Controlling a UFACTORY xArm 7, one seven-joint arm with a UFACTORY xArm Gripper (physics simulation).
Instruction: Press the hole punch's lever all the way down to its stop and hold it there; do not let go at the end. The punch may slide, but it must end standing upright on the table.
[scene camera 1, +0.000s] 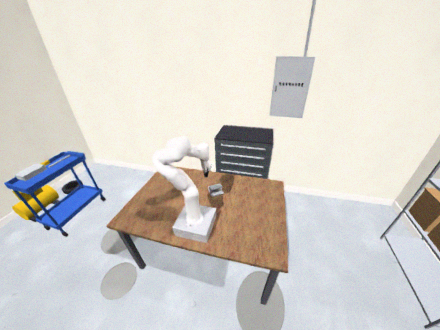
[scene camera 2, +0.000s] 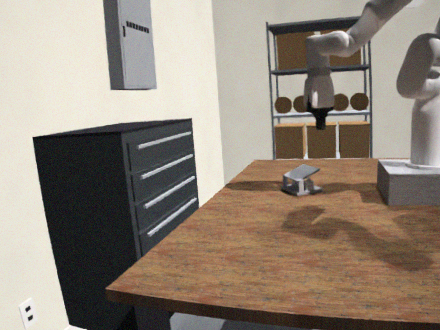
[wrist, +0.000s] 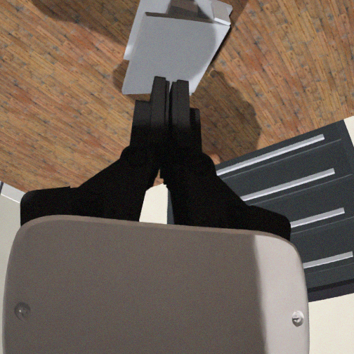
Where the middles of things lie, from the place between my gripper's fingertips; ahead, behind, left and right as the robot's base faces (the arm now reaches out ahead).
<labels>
My hand is 80 mm short of the lever (wrist: 173, 46), 50 mm to the left of it and 160 mm above it. The rest, counted from my hand: grey hole punch (scene camera 2: 302, 187) (80 mm ahead, 50 mm to the right, 180 mm below).
</labels>
